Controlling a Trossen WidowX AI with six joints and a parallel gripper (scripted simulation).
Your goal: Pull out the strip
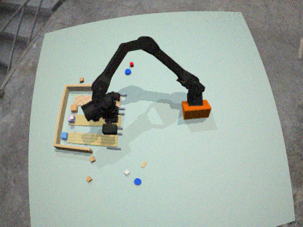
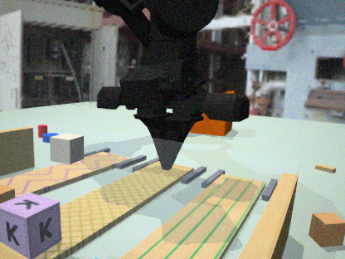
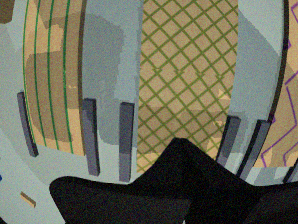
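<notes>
Now: gripper tip 21 cm short of the labelled cube, 1 cm to the right of it and 2 cm below it. The rest, counted from my gripper tip: red cylinder (5 cm behind, 30 cm to the right, 1 cm above).
</notes>
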